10 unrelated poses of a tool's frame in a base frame.
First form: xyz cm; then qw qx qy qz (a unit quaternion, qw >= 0).
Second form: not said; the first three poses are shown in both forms.
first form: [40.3 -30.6 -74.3 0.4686 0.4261 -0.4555 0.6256]
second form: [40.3 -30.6 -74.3 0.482 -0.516 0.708 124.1]
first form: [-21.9 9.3 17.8 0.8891 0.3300 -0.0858 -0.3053]
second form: [-21.9 9.3 17.8 0.721 -0.187 -0.667 54.5]
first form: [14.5 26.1 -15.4 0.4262 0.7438 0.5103 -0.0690]
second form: [14.5 26.1 -15.4 0.822 0.564 -0.076 129.5]
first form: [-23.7 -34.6 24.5 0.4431 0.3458 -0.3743 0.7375]
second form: [-23.7 -34.6 24.5 0.386 -0.418 0.823 127.4]
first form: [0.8 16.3 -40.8 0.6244 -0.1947 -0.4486 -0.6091]
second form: [0.8 16.3 -40.8 -0.249 -0.574 -0.780 102.7]
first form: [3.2 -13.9 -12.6 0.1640 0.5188 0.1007 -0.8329]
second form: [3.2 -13.9 -12.6 0.526 0.102 -0.844 161.1]
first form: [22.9 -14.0 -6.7 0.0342 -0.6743 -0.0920 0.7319]
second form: [22.9 -14.0 -6.7 -0.675 -0.092 0.732 176.1]
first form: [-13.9 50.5 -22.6 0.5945 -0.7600 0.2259 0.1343]
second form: [-13.9 50.5 -22.6 -0.945 0.281 0.167 107.1]
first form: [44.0 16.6 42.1 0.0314 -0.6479 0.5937 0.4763]
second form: [44.0 16.6 42.1 -0.648 0.594 0.477 176.4]
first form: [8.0 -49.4 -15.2 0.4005 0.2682 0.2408 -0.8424]
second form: [8.0 -49.4 -15.2 0.293 0.263 -0.919 132.8]
